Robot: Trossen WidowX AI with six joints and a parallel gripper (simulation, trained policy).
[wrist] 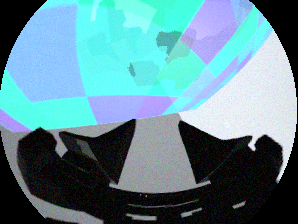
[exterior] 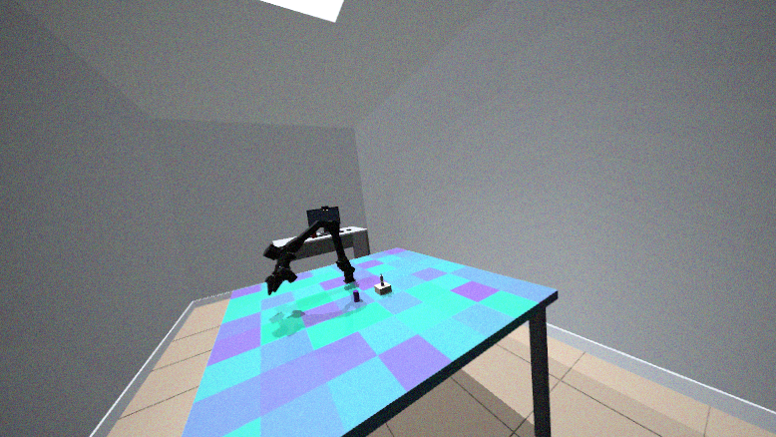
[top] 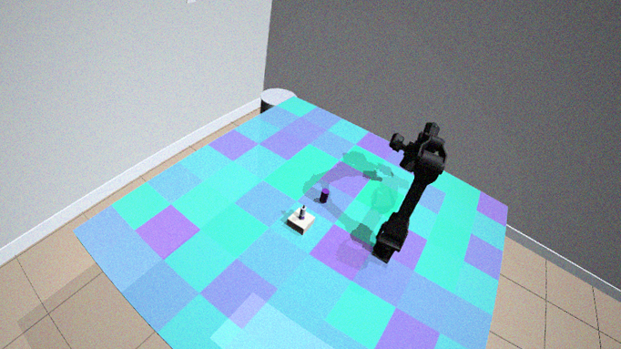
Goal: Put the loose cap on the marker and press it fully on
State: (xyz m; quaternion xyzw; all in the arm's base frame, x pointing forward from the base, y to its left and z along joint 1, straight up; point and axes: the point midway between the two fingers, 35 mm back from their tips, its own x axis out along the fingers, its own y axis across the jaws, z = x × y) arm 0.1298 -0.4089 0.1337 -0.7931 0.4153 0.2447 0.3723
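Now: the purple cap 14 cm ahead of my gripper tip, 36 cm to the left of it and 8 cm below it. The rest, counted from my gripper tip: pale holder block (14 cm ahead, 51 cm to the left, 9 cm below).
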